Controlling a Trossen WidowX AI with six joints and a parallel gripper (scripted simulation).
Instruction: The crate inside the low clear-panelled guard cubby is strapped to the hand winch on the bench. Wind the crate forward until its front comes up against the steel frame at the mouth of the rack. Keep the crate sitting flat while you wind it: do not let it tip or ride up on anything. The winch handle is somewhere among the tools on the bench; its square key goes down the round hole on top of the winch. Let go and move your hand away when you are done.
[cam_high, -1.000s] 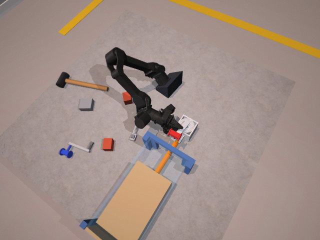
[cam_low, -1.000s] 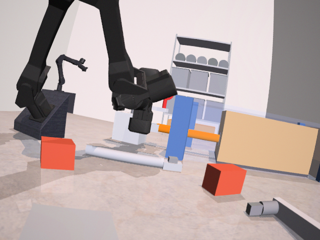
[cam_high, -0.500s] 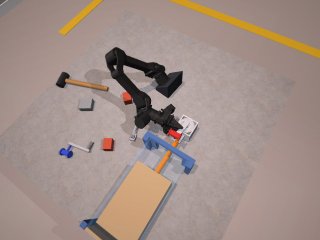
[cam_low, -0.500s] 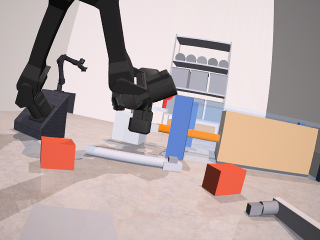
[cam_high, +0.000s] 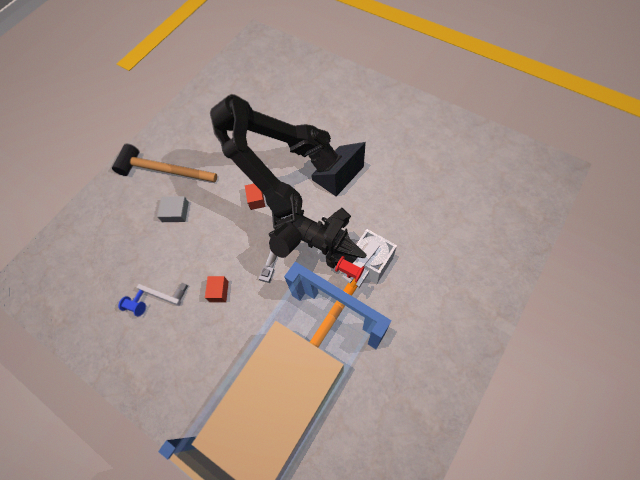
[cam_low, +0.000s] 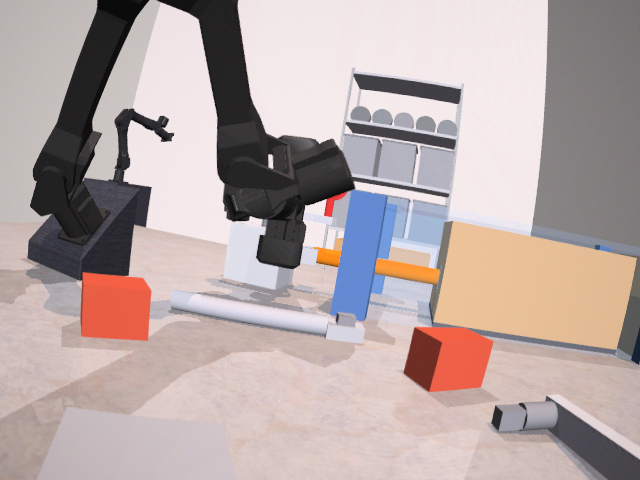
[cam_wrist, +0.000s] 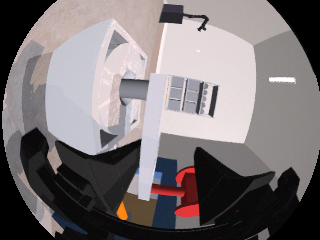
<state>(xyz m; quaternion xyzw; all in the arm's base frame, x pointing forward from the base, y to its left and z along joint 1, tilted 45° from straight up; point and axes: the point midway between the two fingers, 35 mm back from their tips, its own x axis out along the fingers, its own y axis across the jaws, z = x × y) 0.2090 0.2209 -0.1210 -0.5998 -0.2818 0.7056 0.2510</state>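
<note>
Now: gripper tip 1 cm short of the crank handle, 1 cm to the left of it and 1 cm above it. The rest, counted from my gripper tip: frame 11 cm ahead, 1 cm to the left, 3 cm below; red knob 5 cm ahead, 1 cm to the right, 2 cm above; grey winch 6 cm behind, 2 cm to the right, 10 cm below.
</note>
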